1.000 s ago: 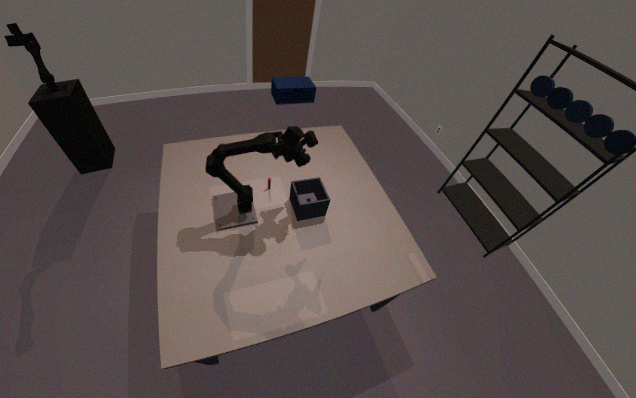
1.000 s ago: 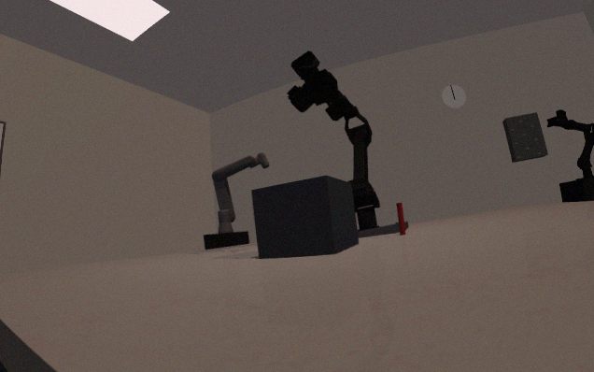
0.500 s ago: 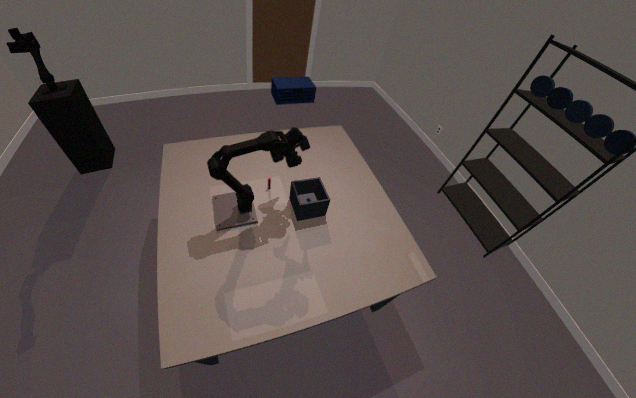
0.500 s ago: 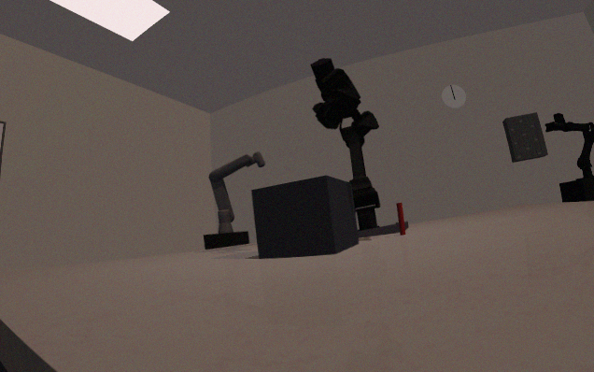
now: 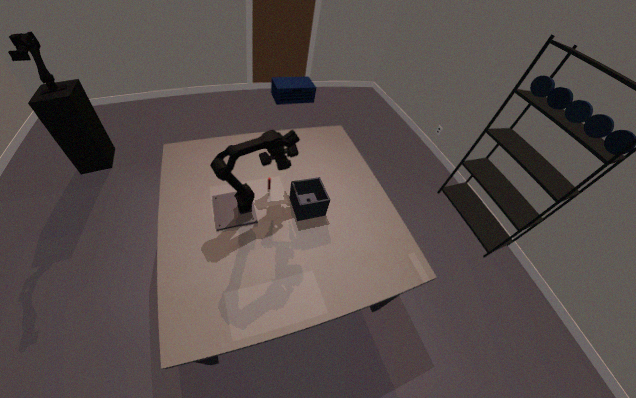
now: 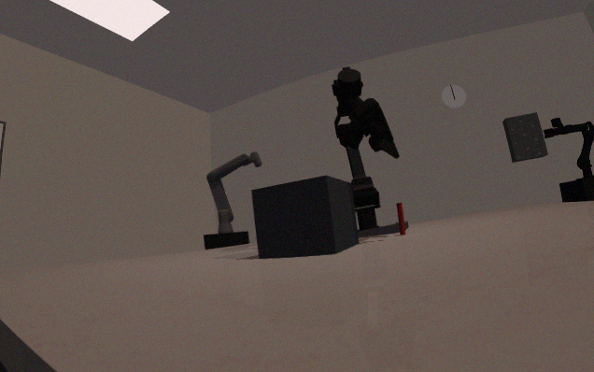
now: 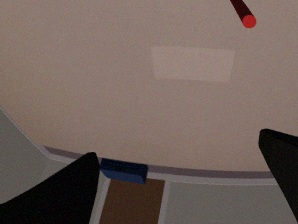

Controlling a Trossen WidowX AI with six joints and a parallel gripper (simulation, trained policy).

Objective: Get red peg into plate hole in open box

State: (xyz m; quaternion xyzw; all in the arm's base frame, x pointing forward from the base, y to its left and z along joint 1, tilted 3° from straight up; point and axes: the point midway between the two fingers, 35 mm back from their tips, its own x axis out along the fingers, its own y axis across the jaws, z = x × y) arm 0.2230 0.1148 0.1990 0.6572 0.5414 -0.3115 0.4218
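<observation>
Now: gripper tip 160 mm above the red peg, 60 mm past it and 10 mm to the left of it. From my gripper tip the other things lie so: light plate 200 mm to the right, 160 mm below, 100 mm ahead.
</observation>
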